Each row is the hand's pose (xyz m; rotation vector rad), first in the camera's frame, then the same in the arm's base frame.
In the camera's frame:
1: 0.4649 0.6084 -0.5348 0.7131 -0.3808 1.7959
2: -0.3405 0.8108 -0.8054 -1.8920 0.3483 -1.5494
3: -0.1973 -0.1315 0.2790 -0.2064 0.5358 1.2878
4: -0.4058 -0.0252 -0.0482 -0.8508 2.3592 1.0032
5: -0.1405 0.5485 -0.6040 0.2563 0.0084 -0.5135
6: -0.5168 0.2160 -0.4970 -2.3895 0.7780 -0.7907
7: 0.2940 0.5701 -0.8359 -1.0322 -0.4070 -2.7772
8: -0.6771 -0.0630 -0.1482 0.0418 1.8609 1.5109
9: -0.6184 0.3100 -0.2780 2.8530 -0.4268 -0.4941
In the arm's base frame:
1: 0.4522 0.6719 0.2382 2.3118 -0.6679 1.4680
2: -0.2724 0.3603 0.6132 -1.4041 0.7839 -0.1209
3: 0.6334 -0.5742 -0.0118 1.1607 0.3667 1.9542
4: 0.2505 -0.4799 0.0681 0.5613 -1.4457 -2.5788
5: 0.0068 0.2704 0.3616 1.0576 1.1003 -0.0504
6: -0.1599 -0.1903 0.2080 -1.6580 0.5957 0.6729
7: 0.1116 0.7170 0.1810 -1.2793 0.7429 -1.5422
8: -0.0018 -0.6234 0.0957 -0.7037 -1.1505 -2.5699
9: -0.0574 -0.3517 0.3829 -2.0174 -0.5974 1.3775

